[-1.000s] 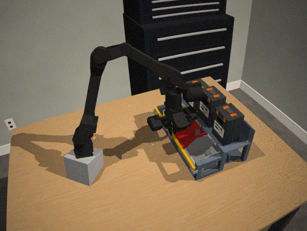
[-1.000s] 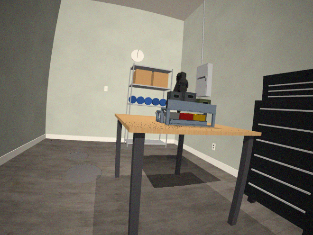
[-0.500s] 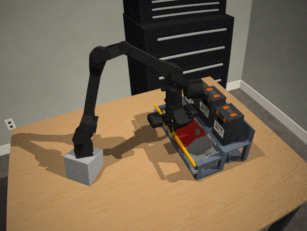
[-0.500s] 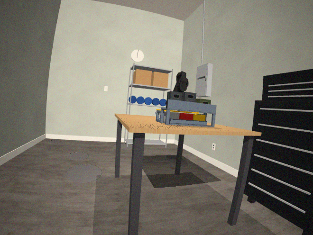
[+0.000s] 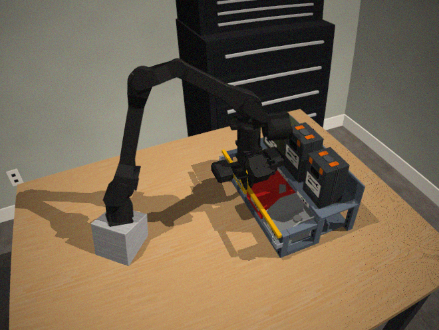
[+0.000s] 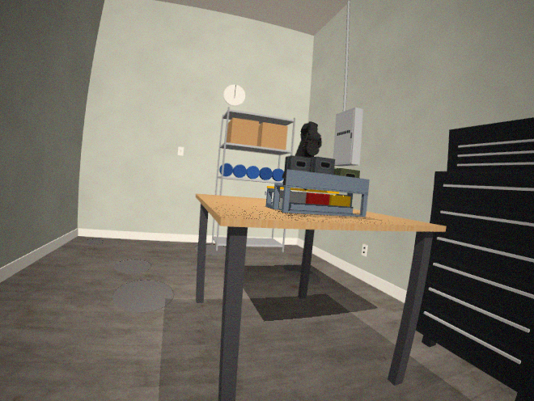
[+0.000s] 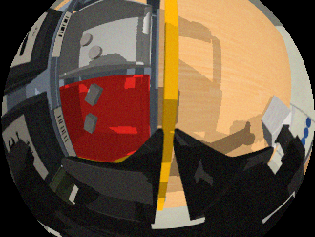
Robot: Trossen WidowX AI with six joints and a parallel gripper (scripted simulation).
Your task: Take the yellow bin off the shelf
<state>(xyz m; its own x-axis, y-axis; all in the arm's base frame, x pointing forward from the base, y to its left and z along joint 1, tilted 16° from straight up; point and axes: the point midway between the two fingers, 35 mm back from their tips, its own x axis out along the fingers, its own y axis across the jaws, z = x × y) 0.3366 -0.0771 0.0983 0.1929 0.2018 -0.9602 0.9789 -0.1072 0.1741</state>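
My hand is 3 cm above the long yellow strip. Also, from my hand: red bin: 9 cm ahead, 1 cm to the right, 8 cm below; grey bin: 8 cm ahead, 12 cm to the right, 8 cm below; yellow open bin: 9 cm ahead, 11 cm to the left, 8 cm below.
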